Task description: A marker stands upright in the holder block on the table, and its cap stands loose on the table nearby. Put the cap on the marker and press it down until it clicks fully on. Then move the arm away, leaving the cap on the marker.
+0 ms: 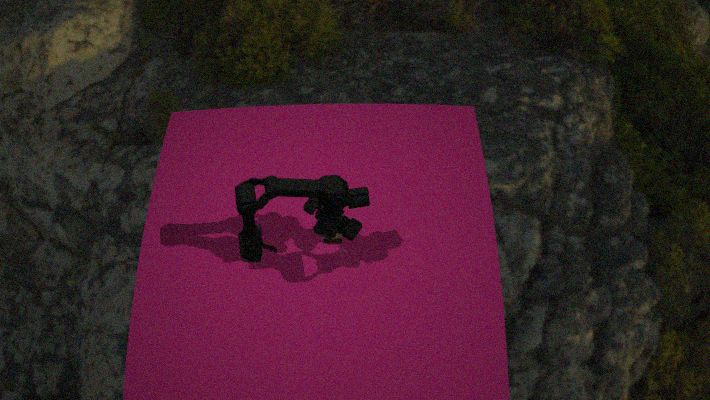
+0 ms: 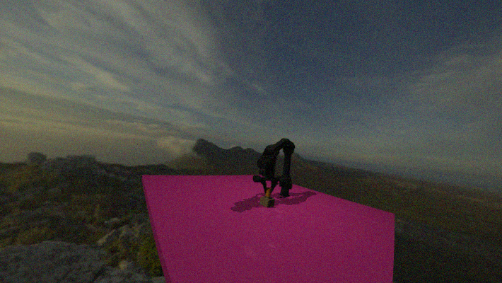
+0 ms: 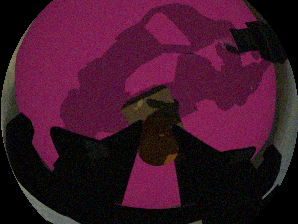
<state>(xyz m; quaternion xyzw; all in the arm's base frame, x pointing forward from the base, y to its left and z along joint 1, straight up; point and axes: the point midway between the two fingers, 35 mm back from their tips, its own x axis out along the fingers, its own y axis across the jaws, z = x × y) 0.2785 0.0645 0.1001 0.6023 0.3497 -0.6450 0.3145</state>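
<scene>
The orange cap is 10 mm above my gripper tip. Round my gripper tip: tan holder block: 50 mm below.
</scene>
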